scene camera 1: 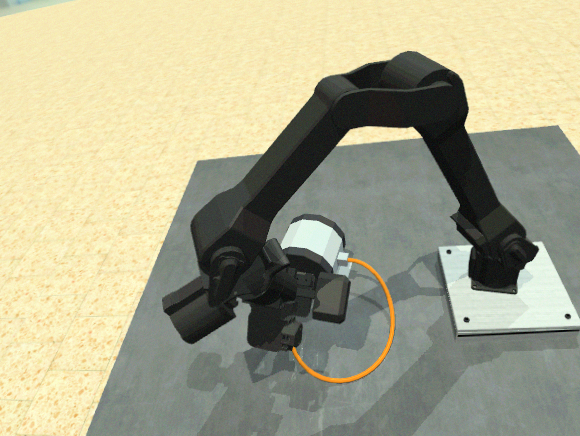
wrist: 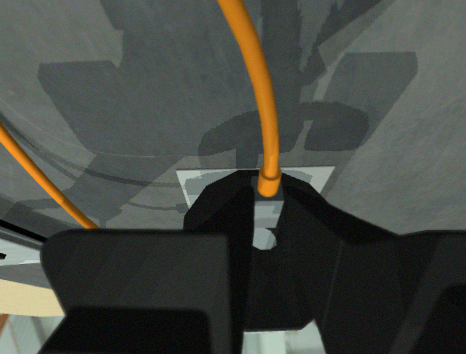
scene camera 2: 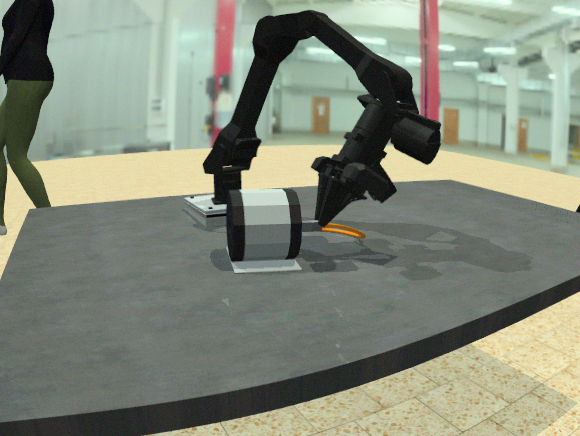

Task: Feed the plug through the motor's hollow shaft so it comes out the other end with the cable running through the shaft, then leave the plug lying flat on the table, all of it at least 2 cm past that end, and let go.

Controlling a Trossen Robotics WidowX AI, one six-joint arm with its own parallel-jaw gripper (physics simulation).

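Places are measured from the arm's base along level axes (x ahead, y left, z up), in centimetres.
Where they show: gripper, fingertip midpoint: (scene camera 1: 294, 297) (wrist: 267, 195) (scene camera 2: 318, 224); arm's base at its link origin: (scene camera 1: 493, 276).
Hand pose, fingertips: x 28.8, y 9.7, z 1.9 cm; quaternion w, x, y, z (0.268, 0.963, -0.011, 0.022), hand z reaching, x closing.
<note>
Each offset is from my fingertips to the top centre of the thing. "spot": to the spot under its first point. Level surfaces: height alone.
The motor @[dx -0.4, dy -8.7, dz +5.3 cm] (scene camera 1: 312, 235) (scene camera 2: 265, 220) (wrist: 285, 300) is a white cylinder with black end rings, lying on its side on a pale base plate. My gripper (scene camera 2: 321, 224) (wrist: 267, 195) is shut on the grey block-shaped plug @[dx +0.0, dy -1.2, dz +0.5 cm] (scene camera 2: 311, 226) (wrist: 267, 215), held above the table at the motor's near end. In the wrist view, light shows through the hollow shaft @[spot: dx +0.5, dy -7.9, dz -0.6 cm] (wrist: 264, 241) just beyond the plug. I cannot tell whether the plug's tip is inside the bore. The orange cable (scene camera 1: 392, 320) (scene camera 2: 345, 230) (wrist: 260, 75) loops from the plug's rear to the motor's side. The arm hides the fingertips in scene camera 1.
The arm's silver mounting plate (scene camera 1: 530, 310) (scene camera 2: 192, 204) is bolted to the dark grey table @[dz -4.9 cm] (scene camera 1: 240, 185) (scene camera 2: 125, 320). A small white block @[spot: dx -6.0, dy -8.4, dz +1.1 cm] (scene camera 1: 343, 256) on the motor's side holds the cable's fixed end. The cable's loop spreads between the motor and the mounting plate.
</note>
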